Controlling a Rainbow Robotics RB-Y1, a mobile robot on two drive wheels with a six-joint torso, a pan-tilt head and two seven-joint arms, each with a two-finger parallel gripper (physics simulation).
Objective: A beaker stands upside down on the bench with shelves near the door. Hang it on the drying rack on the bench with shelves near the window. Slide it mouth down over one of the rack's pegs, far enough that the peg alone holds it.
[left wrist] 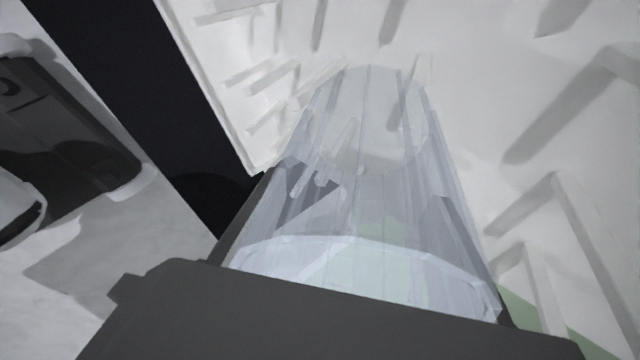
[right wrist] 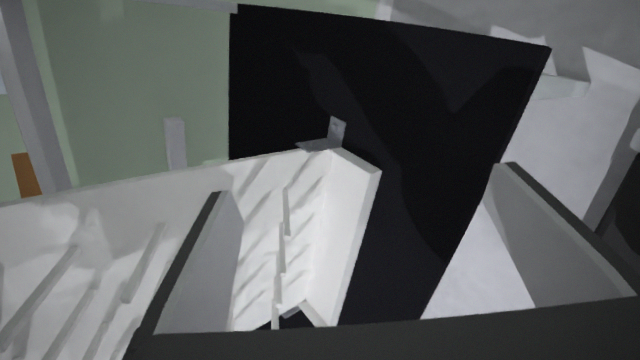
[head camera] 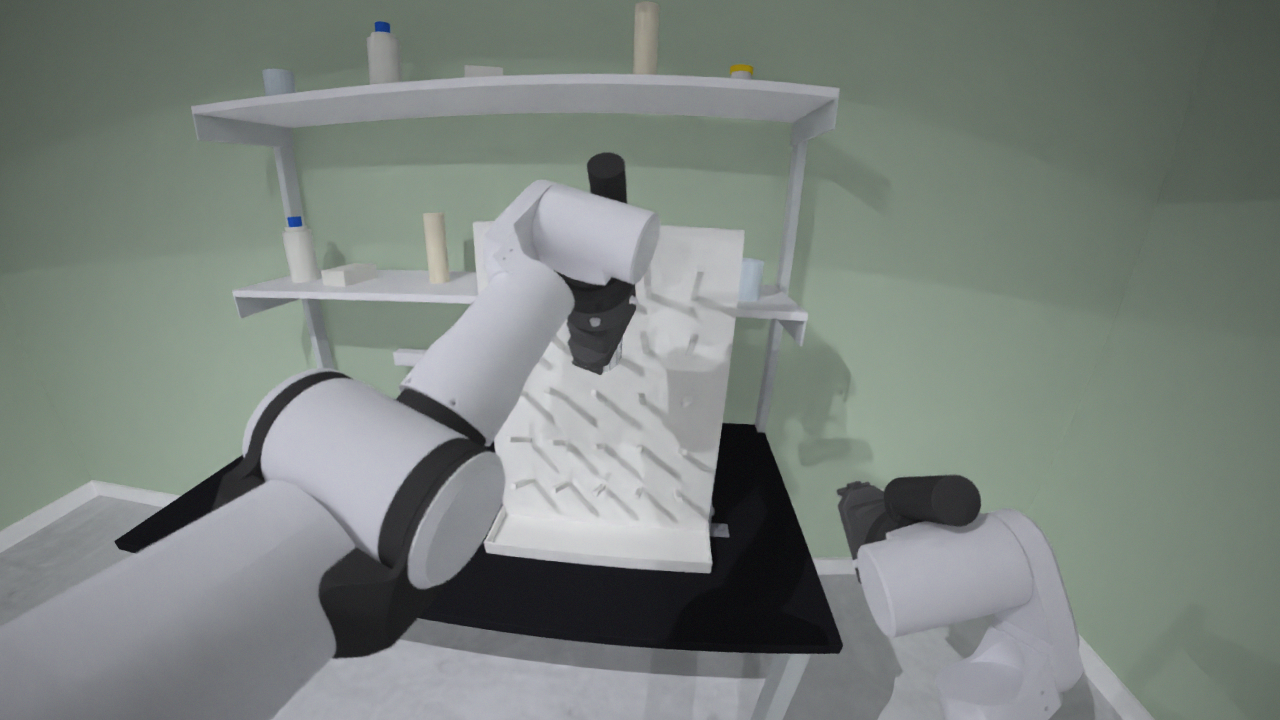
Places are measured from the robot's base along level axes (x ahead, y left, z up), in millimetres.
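Pixels of known places: left gripper, fingertip midpoint: [left wrist: 354,195] [head camera: 608,347]; right gripper, fingertip midpoint: [right wrist: 360,194]; robot's base, link origin: [left wrist: 78,124].
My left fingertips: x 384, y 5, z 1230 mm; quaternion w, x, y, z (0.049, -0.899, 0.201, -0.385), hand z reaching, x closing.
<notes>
Ahead of a thing's pixels: the offset from my left fingertips to its top centre. "pt": to the spot under its first point. Level surfaces: height alone.
A clear bluish beaker @(dy +14, dx -4, dz +69 mm) [left wrist: 380,205] [head camera: 614,356] is held in my left gripper [head camera: 595,362] [left wrist: 354,195], which is shut on it. In the left wrist view its narrower-looking far end points toward the face of the white drying rack [head camera: 601,544] [left wrist: 480,100] [right wrist: 350,200]. Pegs show through and behind the glass; I cannot tell whether one is inside it. In the head view the gripper is in front of the rack's upper middle, and the wrist hides part of the board. My right gripper [head camera: 850,490] [right wrist: 360,194] is open and empty, right of the bench.
The rack stands on a black bench top @(dz -467 mm) [head camera: 626,608] [right wrist: 450,115] [left wrist: 125,75]. Behind it are an upper shelf @(dz +428 mm) [head camera: 537,94] and a lower shelf [head camera: 375,286] with bottles, cylinders and a light blue cup @(pt dy -317, dx +375, dz +40 mm) [head camera: 751,279]. Several rack pegs stick out near the beaker.
</notes>
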